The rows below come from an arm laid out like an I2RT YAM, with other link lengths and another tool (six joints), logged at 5 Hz.
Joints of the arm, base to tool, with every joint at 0 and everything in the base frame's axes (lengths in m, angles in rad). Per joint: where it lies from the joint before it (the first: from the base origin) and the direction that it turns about. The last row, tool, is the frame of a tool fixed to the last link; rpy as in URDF.
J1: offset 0.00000 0.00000 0.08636 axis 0 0 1
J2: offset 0.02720 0.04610 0.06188 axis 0 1 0
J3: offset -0.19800 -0.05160 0.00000 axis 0 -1 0
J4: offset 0.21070 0.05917 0.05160 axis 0 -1 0
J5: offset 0.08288 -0.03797 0.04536 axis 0 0 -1
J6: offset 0.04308 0.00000 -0.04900 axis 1 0 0
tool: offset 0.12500 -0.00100 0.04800 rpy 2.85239 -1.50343 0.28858
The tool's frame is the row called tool.
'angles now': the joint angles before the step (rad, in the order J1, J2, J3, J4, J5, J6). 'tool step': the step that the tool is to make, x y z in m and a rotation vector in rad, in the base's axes. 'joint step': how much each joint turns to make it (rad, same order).
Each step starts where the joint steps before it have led.
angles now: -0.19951 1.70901 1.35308 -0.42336 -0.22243 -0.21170
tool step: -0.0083 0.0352 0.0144 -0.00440 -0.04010 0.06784
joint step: 0.07202 -0.07982 -0.05975 0.02121 0.00152 0.00456
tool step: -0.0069 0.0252 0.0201 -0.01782 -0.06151 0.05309
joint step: 0.05522 -0.07343 -0.04154 0.02945 0.00914 -0.00762
